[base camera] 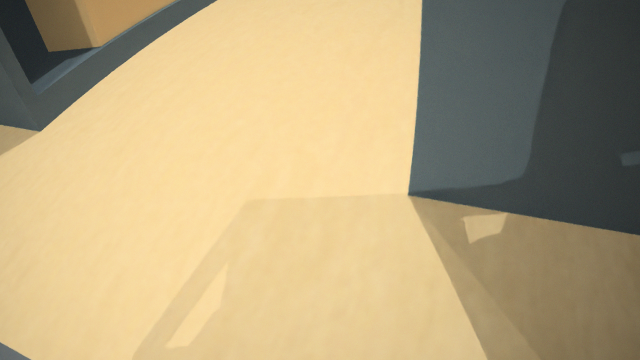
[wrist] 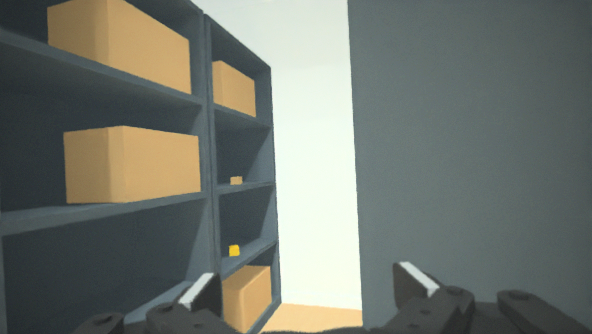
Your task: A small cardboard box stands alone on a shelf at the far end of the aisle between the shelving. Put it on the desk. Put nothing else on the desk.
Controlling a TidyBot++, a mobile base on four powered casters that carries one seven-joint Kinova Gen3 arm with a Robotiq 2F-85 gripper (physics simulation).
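Frame: origin at the arm's base, x ahead, y right, z down, level; millimetres.
Where they show: gripper, fingertip midpoint: (wrist: 307, 287).
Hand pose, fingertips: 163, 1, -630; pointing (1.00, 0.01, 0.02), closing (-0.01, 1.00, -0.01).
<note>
After its pixels a point has its place, as x, y, z.
A small cardboard box (wrist: 236, 180) {2026, -394, -620} stands alone on a shelf of the far left shelving unit (wrist: 209, 150) {1567, -437, -797}, left of centre in the wrist view, and looks small and distant. My gripper (wrist: 307, 287) {163, 1, -630} is open, with no object between its fingers, and is far from the box. The desk does not show in either view.
A yellow cube (wrist: 234, 250) {1964, -417, -170} sits one shelf below the small box. Large cartons (wrist: 155, 165) (base camera: 120, 17) stand on the left shelving. The side panel of a right-hand shelving unit (wrist: 475, 150) {384, 223, -700} (base camera: 480, 100) {409, 144, 244} stands close on the right. The aisle floor (base camera: 300, 125) {587, -64, 397} runs between them to a pale wall (wrist: 315, 150) {2354, 166, -813}.
</note>
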